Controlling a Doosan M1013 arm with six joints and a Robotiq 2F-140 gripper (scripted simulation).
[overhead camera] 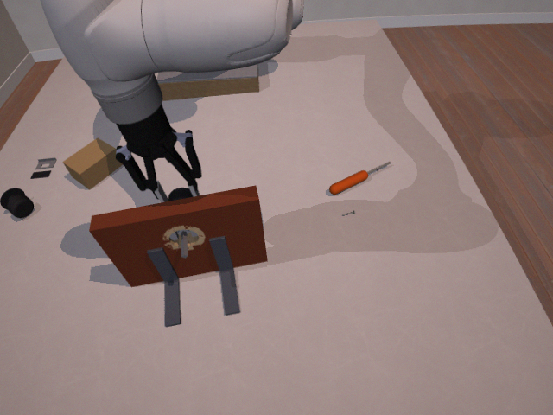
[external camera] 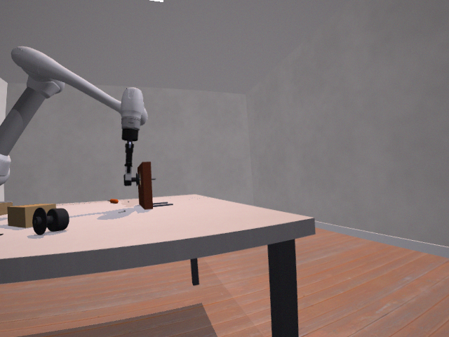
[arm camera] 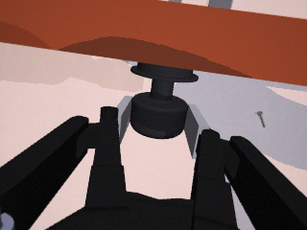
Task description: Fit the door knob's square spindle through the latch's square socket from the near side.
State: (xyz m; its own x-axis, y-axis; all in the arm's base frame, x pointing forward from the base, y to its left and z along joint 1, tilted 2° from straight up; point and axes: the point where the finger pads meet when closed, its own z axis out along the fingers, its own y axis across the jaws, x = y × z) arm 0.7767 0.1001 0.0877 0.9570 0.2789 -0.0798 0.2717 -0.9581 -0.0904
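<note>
Right now my hand is 7 cm short of the latch socket, 2 cm to the right of it and 3 cm above it. From my hand the other things lie so: tan box (23 cm behind, 35 cm to the right, 13 cm below); brown wood panel (7 cm ahead, 2 cm to the left, 5 cm below); screw (9 cm behind, 36 cm to the left, 16 cm below).
</note>
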